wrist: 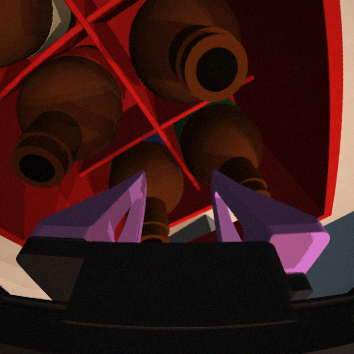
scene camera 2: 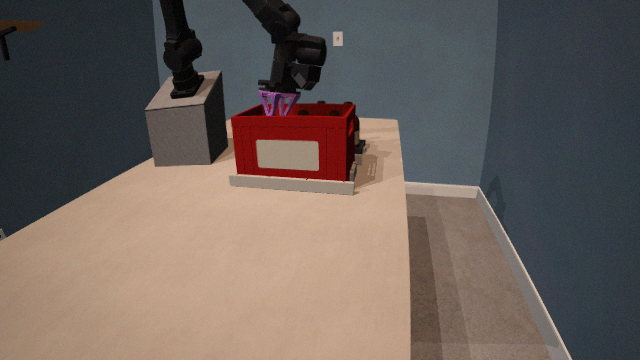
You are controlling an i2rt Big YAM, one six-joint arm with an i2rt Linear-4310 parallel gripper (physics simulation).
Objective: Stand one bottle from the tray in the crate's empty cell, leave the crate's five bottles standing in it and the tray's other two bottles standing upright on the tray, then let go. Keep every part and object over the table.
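Frame: origin at the arm's base, x right, y back, z down, level; metres.
Where they show: gripper, fingertip midpoint: (wrist: 178, 178); arm's base, link origin: (scene camera 2: 188, 88).
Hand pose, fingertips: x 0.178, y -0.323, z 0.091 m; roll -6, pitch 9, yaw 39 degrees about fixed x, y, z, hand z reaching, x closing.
Observation:
Things, the pixels of their centre, and the offset from my fingertips. "*": a spot on its surface instead.
- red crate, body centre: (wrist: 125, 80) (scene camera 2: 297, 142) dy -0.055, dx +0.007, dz +0.060 m
- second bottle, body centre: (wrist: 74, 107) dy -0.068, dx -0.037, dz +0.062 m
- pale grey base, surface spot: (scene camera 2: 292, 185) * dy -0.048, dx +0.112, dz +0.133 m
The red crate (scene camera 2: 337, 145) (wrist: 334, 100) holds brown bottles between its red dividers. In the wrist view one bottle (wrist: 150, 40) at the top centre stands in a cell, with its mouth facing the camera, clear of the fingers. A second bottle (wrist: 70, 105) is at the left, another (wrist: 25, 25) at the upper left, and two more (wrist: 147, 175) (wrist: 222, 142) show beyond the fingertips. My gripper (scene camera 2: 276, 114) (wrist: 178, 178) is open and empty, with its purple fingertips at the crate's rim height. A bottle (scene camera 2: 357, 129) shows behind the crate; the tray is mostly hidden.
The crate sits on a pale grey base (scene camera 2: 292, 185). A grey pedestal (scene camera 2: 180, 135) with a second black arm (scene camera 2: 183, 52) stands at the left. The table's right edge (scene camera 2: 406, 225) is beyond the crate's right side.

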